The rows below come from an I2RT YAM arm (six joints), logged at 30 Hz.
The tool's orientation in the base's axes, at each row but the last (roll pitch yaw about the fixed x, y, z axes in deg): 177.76 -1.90 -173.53; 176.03 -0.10 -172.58; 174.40 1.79 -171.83; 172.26 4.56 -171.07; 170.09 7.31 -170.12; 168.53 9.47 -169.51; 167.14 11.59 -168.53
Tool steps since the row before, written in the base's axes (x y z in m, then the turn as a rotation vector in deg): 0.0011 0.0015 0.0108 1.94 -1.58 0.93; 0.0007 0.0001 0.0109 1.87 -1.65 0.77; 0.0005 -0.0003 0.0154 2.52 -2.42 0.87; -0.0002 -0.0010 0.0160 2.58 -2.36 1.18; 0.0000 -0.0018 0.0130 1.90 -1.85 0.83; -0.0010 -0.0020 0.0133 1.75 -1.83 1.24; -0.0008 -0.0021 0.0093 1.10 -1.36 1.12
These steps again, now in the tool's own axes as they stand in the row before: -0.0009 0.0018 -0.0108 -1.72 -1.75 -1.06; -0.0007 0.0008 -0.0109 -1.64 -1.82 -0.90; -0.0009 0.0011 -0.0153 -2.18 -2.66 -1.07; -0.0009 0.0012 -0.0160 -2.27 -2.57 -1.36; -0.0013 0.0005 -0.0130 -1.65 -2.01 -0.99; -0.0009 0.0009 -0.0134 -1.57 -1.88 -1.40; -0.0007 0.0002 -0.0095 -1.02 -1.30 -1.26
